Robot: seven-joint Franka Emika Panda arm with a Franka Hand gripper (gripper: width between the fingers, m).
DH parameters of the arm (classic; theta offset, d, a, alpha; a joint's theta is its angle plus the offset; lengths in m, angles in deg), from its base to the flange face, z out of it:
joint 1: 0 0.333 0 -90
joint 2: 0 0 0 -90
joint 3: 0 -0.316 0.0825 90
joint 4: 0 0 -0.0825 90
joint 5: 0 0.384 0 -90
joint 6: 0 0 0.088 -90
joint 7: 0 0.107 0 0
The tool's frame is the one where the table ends.
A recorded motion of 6 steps. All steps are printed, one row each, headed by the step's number.
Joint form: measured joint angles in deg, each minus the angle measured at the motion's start. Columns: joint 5, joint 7, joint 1, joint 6, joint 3, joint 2, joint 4.
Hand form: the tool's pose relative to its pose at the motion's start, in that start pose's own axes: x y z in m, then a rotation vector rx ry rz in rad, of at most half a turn. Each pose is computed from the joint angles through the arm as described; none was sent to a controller.
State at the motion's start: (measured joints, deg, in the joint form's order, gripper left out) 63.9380 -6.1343 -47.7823 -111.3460 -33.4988 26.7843 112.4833
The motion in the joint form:
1: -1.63 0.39 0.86 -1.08 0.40 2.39 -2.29
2: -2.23 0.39 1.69 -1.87 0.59 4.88 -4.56
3: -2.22 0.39 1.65 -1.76 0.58 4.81 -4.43
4: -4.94 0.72 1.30 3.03 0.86 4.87 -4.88
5: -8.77 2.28 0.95 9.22 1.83 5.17 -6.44
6: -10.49 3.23 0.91 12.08 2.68 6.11 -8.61
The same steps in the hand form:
1: 0.0133 0.0004 0.0019 -0.0122 0.0074 -0.0048
2: 0.0259 0.0003 0.0063 -0.0071 0.0086 -0.0092
3: 0.0253 0.0008 0.0064 -0.0074 0.0066 -0.0081
4: 0.0189 0.0026 0.0060 -0.0381 -0.0684 -0.0197
5: 0.0142 0.0036 -0.0028 -0.0831 -0.1500 -0.0165
6: 0.0182 0.0014 -0.0126 -0.0968 -0.1763 -0.0150

